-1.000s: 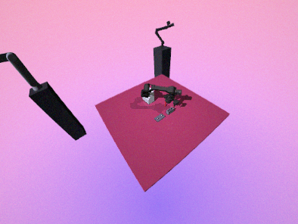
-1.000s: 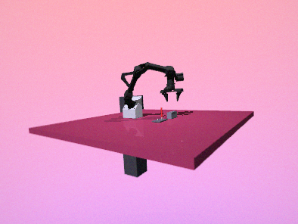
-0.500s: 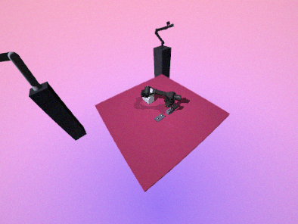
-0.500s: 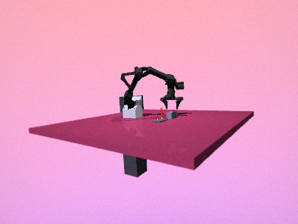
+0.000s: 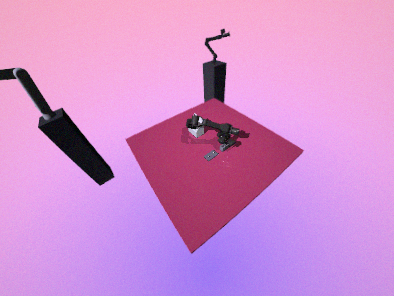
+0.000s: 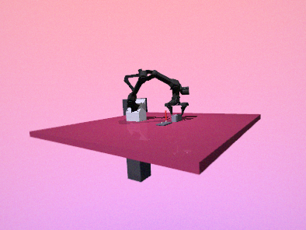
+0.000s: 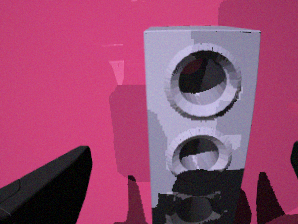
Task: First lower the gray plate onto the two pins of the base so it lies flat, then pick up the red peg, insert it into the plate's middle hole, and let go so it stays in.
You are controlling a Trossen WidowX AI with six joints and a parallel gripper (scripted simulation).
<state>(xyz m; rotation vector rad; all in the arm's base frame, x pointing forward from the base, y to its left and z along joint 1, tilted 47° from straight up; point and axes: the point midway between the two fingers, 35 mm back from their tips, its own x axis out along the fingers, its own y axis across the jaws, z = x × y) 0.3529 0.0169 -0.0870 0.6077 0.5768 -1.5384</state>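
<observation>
Now: gripper tip 10 mm above the gray plate. Round my gripper tip: gray base (20 mm behind, 160 mm to the right, 40 mm below); then red peg (120 mm behind, 30 mm to the left, 10 mm below).
</observation>
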